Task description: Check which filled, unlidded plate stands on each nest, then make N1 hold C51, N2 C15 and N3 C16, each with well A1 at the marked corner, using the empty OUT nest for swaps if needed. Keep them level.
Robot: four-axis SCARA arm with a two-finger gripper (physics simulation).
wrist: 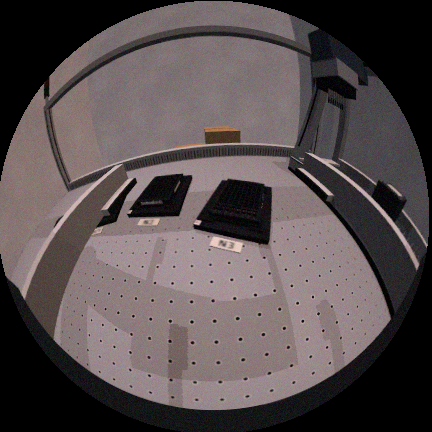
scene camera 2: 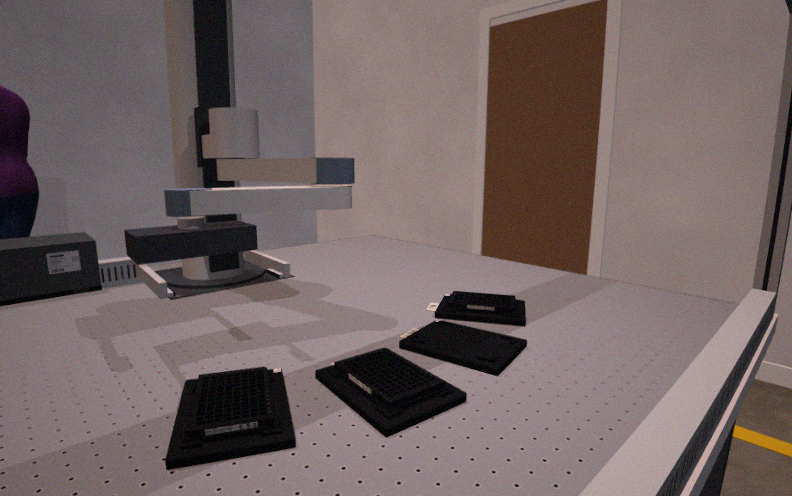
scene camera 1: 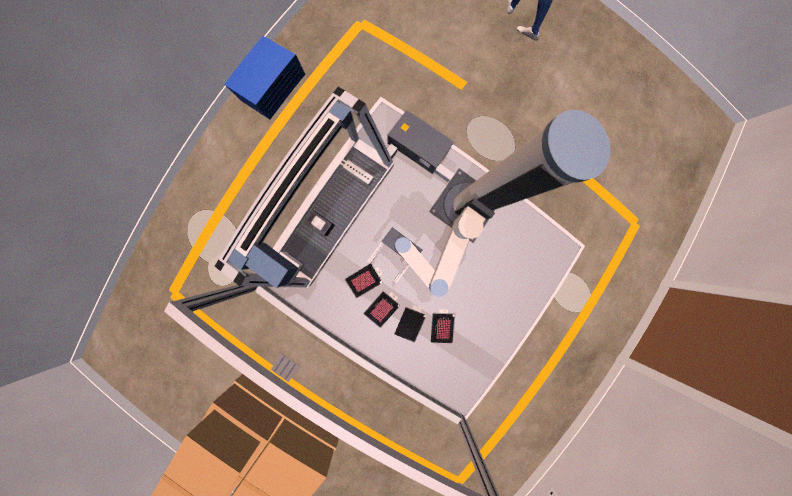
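Where they show: gripper, fingertip midpoint: (wrist: 215, 159) (scene camera 2: 230, 279) (scene camera 1: 381, 272); arm's base, origin of the base link: (scene camera 2: 215, 279).
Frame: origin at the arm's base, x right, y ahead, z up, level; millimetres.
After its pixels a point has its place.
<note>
My gripper (scene camera 1: 384, 271) @(x 177, y 549, z 143 mm) (scene camera 2: 225, 279) @(x 177, y 549, z 143 mm) (wrist: 215, 159) @(x 177, y 549, z 143 mm) is open and empty, above the table on the robot's side of the nests. The N3 plate (scene camera 1: 362, 280) @(x 233, y 655, z 38 mm) (scene camera 2: 233, 397) @(x 229, y 662, z 38 mm) (wrist: 237, 200) @(x 218, y 640, z 38 mm) sits level on its nest, ahead between the fingers in the wrist view. The N2 plate (scene camera 1: 382, 309) @(x 58, y 723, z 39 mm) (scene camera 2: 391, 373) @(x 52, y 732, z 35 mm) (wrist: 160, 190) @(x 64, y 707, z 38 mm) sits level beside it. A bare black nest (scene camera 1: 410, 324) @(x -117, y 709, z 25 mm) (scene camera 2: 463, 345) @(x -103, y 724, z 25 mm) (wrist: 111, 219) @(x -50, y 644, z 22 mm) follows, partly hidden by the left finger in the wrist view. Another filled plate (scene camera 1: 443, 327) @(x -273, y 620, z 37 mm) (scene camera 2: 481, 299) @(x -278, y 629, z 38 mm) stands on the far nest. The plate codes and A1 wells are unreadable.
A liquid-handling deck (scene camera 1: 333, 204) @(x 584, y 412, z 62 mm) with a gantry (scene camera 1: 271, 265) @(x 525, y 720, z 501 mm) (wrist: 335, 75) @(x 472, y 700, z 336 mm) stands beside the table. A dark box (scene camera 1: 420, 140) @(x 396, y -107, z 128 mm) (scene camera 2: 46, 262) @(x 346, y -35, z 92 mm) stands near the arm's column (scene camera 1: 514, 169) @(x 54, y 52, z 724 mm). A raised rail (scene camera 1: 362, 356) @(x -3, y 1005, z 35 mm) (scene camera 2: 689, 403) @(x -89, y 1027, z 60 mm) runs along the table's edge beyond the nests.
</note>
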